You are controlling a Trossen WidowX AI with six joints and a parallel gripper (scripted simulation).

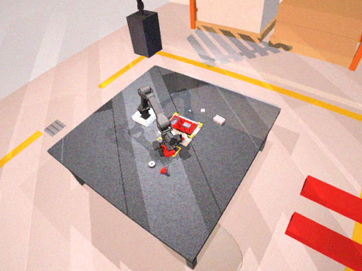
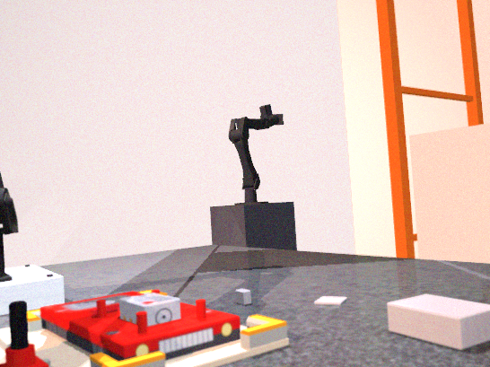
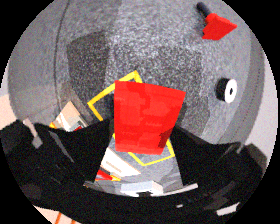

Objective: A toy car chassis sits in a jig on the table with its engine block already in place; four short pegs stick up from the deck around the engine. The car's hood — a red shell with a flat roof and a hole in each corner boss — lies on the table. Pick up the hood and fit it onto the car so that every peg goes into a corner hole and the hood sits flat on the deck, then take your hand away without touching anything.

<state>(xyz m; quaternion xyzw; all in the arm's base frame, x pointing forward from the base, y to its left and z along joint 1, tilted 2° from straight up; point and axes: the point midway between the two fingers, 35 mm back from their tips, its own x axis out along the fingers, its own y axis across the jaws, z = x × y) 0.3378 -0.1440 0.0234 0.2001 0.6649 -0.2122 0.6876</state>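
Right now the engine block is 240 mm to the left of my gripper tip, 10 mm behind it and 10 mm above it. Also, from my gripper tip: red hood: 10 mm above.
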